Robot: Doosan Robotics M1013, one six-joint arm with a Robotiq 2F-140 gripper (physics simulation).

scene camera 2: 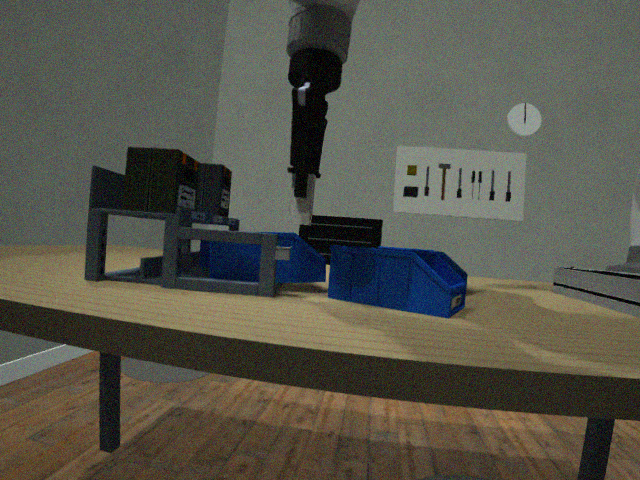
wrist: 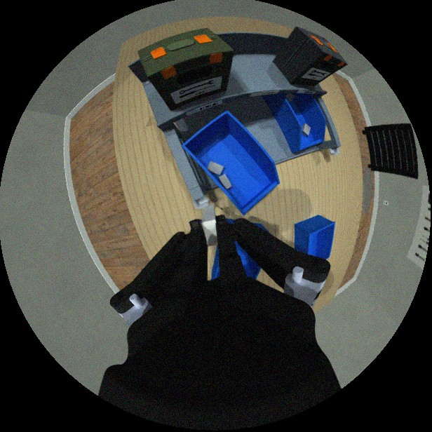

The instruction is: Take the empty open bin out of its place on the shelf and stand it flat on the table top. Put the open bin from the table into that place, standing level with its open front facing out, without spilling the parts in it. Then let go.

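Places are measured from the arm's base along level axes (x ahead, y left, z up), in millimetres.
Where they show: gripper, between the fingertips: (scene camera 2: pixel 299 224).
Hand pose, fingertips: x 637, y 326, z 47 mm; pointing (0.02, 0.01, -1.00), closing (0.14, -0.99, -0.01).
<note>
Each offset is from my fingertips to the centre of the thing. "*": to the spot under its first point.
My gripper (scene camera 2: pixel 305 219) (wrist: pixel 210 213) is shut and empty, pointing down above the bins in front of the shelf {* dy +30, dx +29, dz -60 mm} (scene camera 2: pixel 267 266) (wrist: pixel 250 75). In the wrist view a blue open bin (wrist: pixel 245 157) with two grey parts (wrist: pixel 216 167) (wrist: pixel 226 181) sits askew at the shelf's left bay, jutting past its front. Another blue bin (wrist: pixel 292 117) with a grey part (wrist: pixel 306 130) stands in the right bay. A third blue bin (wrist: pixel 248 260) is mostly hidden under my fingers; its contents are unclear. A fourth blue bin (wrist: pixel 322 240) stands on the table to the right.
A green toolbox {dy +17, dx +229, dz +50 mm} (scene camera 2: pixel 155 180) (wrist: pixel 192 77) and a dark grey toolbox {dy -203, dx +299, dz +62 mm} (scene camera 2: pixel 214 191) (wrist: pixel 300 60) stand on the shelf top. In the scene view a blue bin {* dy -5, dx -113, dz -61 mm} (scene camera 2: pixel 377 276) stands near the table's front edge. A black slatted object (scene camera 2: pixel 351 230) (wrist: pixel 392 150) is beyond the table.
</note>
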